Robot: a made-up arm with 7 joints. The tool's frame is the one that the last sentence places. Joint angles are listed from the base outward.
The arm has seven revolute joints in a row. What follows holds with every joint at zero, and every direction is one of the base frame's.
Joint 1 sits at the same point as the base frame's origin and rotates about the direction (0.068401, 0.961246, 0.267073).
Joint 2 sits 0.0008 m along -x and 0.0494 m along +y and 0.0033 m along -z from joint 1 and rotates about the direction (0.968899, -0.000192, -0.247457).
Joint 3 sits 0.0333 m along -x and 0.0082 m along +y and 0.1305 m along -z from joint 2 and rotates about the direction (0.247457, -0.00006, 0.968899).
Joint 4 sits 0.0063 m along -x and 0.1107 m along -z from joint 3 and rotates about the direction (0.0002, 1, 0.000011).
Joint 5 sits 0.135 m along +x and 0.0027 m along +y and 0.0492 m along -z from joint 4 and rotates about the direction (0.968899, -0.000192, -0.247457).
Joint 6 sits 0.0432 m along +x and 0.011 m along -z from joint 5 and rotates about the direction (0.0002, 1, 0.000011).
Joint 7 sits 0.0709 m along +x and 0.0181 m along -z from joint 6 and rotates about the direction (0.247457, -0.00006, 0.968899).
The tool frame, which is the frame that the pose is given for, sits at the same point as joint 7; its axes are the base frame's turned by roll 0, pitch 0.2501 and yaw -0.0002 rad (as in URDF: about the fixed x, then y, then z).
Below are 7 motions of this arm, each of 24 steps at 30 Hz.
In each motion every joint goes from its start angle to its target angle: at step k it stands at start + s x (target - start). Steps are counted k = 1, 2, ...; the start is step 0. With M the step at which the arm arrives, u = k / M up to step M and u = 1 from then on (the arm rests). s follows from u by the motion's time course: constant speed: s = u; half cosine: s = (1 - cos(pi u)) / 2; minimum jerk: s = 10 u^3 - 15 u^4 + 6 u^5.
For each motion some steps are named. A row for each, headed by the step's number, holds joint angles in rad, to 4 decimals.
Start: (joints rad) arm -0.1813 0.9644 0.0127 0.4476 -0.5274 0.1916 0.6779
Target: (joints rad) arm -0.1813 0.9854 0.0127 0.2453 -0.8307 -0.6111 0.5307
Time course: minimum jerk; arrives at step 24
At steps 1, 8, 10, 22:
1: -0.1813 0.9644 0.0127 0.4475 -0.5276 0.1911 0.6778
8: -0.1813 0.9688 0.0127 0.4051 -0.5911 0.0231 0.6470
10: -0.1813 0.9717 0.0127 0.3775 -0.6325 -0.0866 0.6269
22: -0.1813 0.9853 0.0127 0.2463 -0.8292 -0.6070 0.5314

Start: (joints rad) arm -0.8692 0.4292 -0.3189 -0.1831 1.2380 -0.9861 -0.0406
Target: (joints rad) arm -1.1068 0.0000 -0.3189 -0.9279 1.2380 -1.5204 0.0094
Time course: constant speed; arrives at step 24
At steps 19, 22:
19: -1.0573 0.0894 -0.3189 -0.7727 1.2380 -1.4091 -0.0010
22: -1.0870 0.0358 -0.3189 -0.8658 1.2380 -1.4759 0.0052

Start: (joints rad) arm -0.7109 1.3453 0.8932 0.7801 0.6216 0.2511 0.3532
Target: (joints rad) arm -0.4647 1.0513 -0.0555 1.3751 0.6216 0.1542 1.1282
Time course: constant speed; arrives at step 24
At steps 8, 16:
8: -0.6288 1.2473 0.5770 0.9784 0.6216 0.2188 0.6115
16: -0.5468 1.1493 0.2607 1.1768 0.6216 0.1865 0.8699

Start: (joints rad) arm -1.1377 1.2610 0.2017 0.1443 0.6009 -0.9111 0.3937
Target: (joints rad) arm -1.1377 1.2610 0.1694 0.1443 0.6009 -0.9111 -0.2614
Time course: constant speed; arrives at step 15
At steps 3, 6, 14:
3: -1.1377 1.2610 0.1952 0.1443 0.6009 -0.9111 0.2627
6: -1.1377 1.2610 0.1888 0.1443 0.6009 -0.9111 0.1317
14: -1.1377 1.2610 0.1716 0.1443 0.6009 -0.9111 -0.2177

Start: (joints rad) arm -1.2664 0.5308 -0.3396 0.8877 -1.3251 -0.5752 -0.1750
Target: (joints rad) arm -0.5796 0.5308 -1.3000 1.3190 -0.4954 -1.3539 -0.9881
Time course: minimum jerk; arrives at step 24
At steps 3, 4, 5, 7, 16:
3: -1.2554 0.5308 -0.3550 0.8946 -1.3118 -0.5877 -0.1881
4: -1.2420 0.5308 -0.3737 0.9030 -1.2957 -0.6028 -0.2039
5: -1.2221 0.5308 -0.4016 0.9155 -1.2716 -0.6254 -0.2275
7: -1.1618 0.5308 -0.4858 0.9534 -1.1988 -0.6937 -0.2988
16: -0.7237 0.5308 -1.0984 1.2285 -0.6695 -1.1905 -0.8174

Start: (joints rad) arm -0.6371 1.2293 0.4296 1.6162 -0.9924 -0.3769 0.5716
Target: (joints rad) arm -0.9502 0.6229 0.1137 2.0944 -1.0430 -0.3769 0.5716
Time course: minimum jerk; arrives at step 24
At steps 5, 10, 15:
5: -0.6573 1.1902 0.4092 1.6471 -0.9957 -0.3769 0.5716
10: -0.7456 1.0191 0.3201 1.7820 -1.0099 -0.3769 0.5716
15: -0.8640 0.7898 0.2006 1.9628 -1.0291 -0.3769 0.5716

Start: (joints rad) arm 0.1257 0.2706 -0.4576 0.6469 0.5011 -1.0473 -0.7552
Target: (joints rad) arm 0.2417 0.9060 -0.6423 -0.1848 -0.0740 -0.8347 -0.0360
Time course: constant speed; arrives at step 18
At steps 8, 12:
8: 0.1773 0.5530 -0.5397 0.2773 0.2455 -0.9528 -0.4356
12: 0.2030 0.6942 -0.5807 0.0924 0.1177 -0.9056 -0.2757

